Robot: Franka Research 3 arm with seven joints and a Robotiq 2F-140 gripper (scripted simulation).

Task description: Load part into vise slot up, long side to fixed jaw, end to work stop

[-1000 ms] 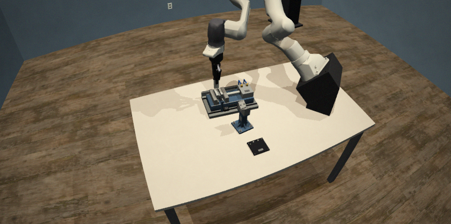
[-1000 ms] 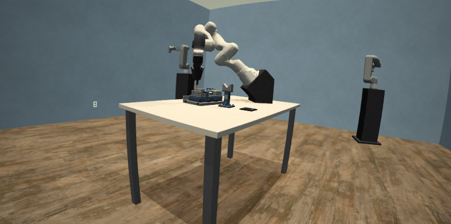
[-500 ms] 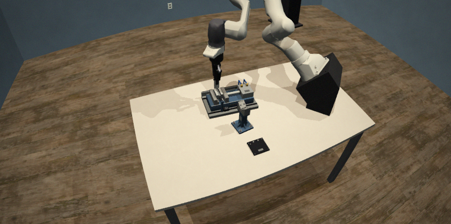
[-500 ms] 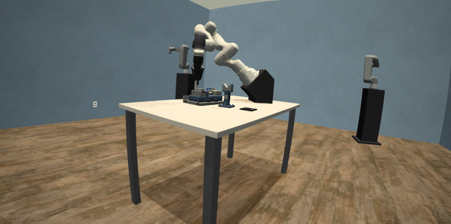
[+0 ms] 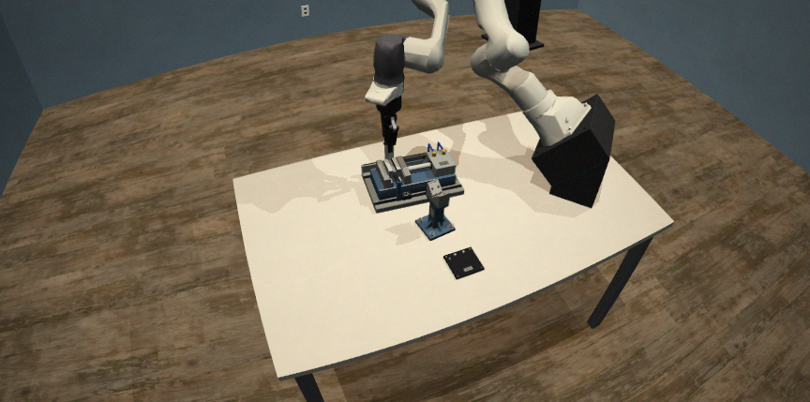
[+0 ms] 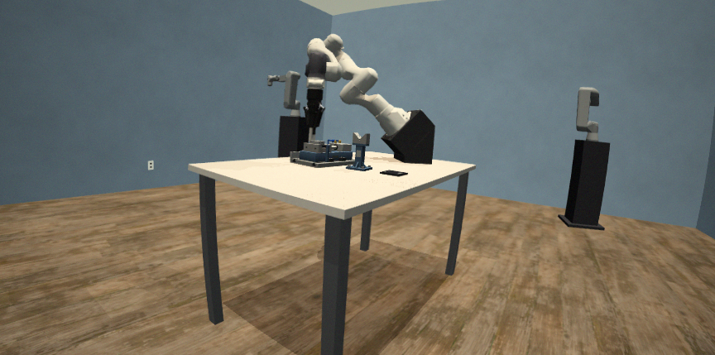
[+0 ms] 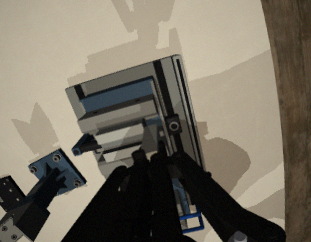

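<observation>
My hand is 40 mm to the right of the part, 30 mm above it and 10 mm short of it. From my hand the other things lie so: black infeed plate 410 mm to the left, 130 mm below, 20 mm ahead; vise 100 mm below, 60 mm to the left, 50 mm behind; air cylinder 140 mm behind, 90 mm to the left, 60 mm below.
</observation>
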